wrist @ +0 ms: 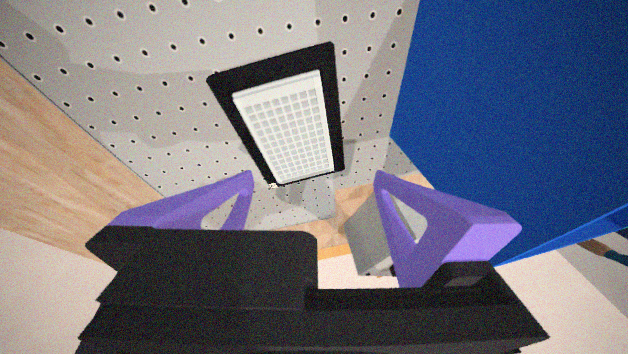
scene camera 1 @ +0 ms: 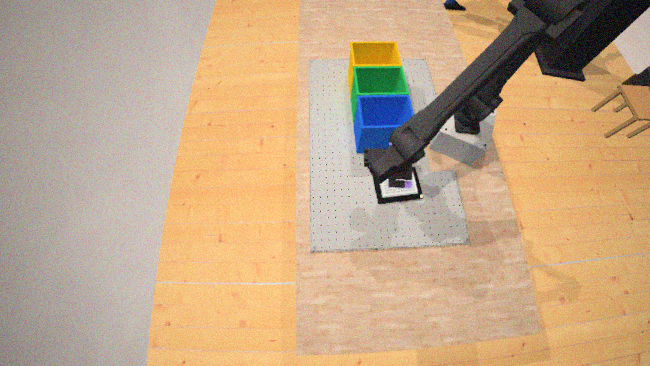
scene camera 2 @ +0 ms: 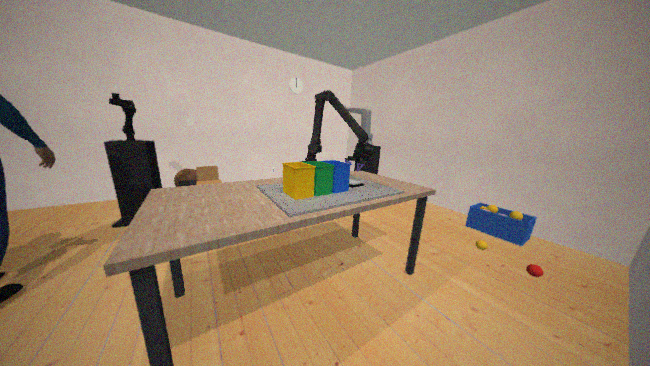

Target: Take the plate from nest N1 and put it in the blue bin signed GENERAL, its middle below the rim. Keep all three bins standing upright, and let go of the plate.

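Frame: origin at the arm's base, x back, y right, z up, level; millimetres.
Seen in the pictures: gripper, fingertip midpoint: (wrist: 313, 177) (scene camera 2: 351, 171); arm's base, link origin: (scene camera 1: 465, 119).
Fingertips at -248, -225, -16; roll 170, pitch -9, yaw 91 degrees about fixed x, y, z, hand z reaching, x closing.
Offsets run from my fingertips to a thing's top centre, as dx, dy, dz. Level surfaces: height alone.
The white plate @(+20, -10, -77) (scene camera 1: 400, 192) (scene camera 2: 356, 183) (wrist: 295, 130), with a grid of wells, lies flat in the black nest @(+20, -10, -88) (scene camera 1: 400, 199) (wrist: 332, 110). My gripper (scene camera 1: 400, 165) (scene camera 2: 354, 164) (wrist: 313, 177) is open and empty, its purple fingers wide apart above the nest area, close beside the blue bin. In scene camera 1 it hides part of the plate. The blue bin @(-56, +177, +77) (scene camera 1: 375, 137) (scene camera 2: 341, 177) (wrist: 500, 100) stands upright next to the nest. The green bin @(-75, +308, +77) (scene camera 1: 381, 80) (scene camera 2: 323, 179) and yellow bin @(-94, +440, +77) (scene camera 1: 375, 52) (scene camera 2: 298, 181) stand upright in a row behind it. No sign is legible.
A grey perforated board @(dz -103) (scene camera 1: 340, 220) (scene camera 2: 280, 202) (wrist: 175, 115) lies under the nest and bins on the wooden table @(dz -116) (scene camera 1: 400, 300) (scene camera 2: 200, 215). A grey block (scene camera 1: 457, 148) (wrist: 367, 235) stands at the arm's base, beside the board. The blue bin's wall rises close to the right finger in the wrist view.
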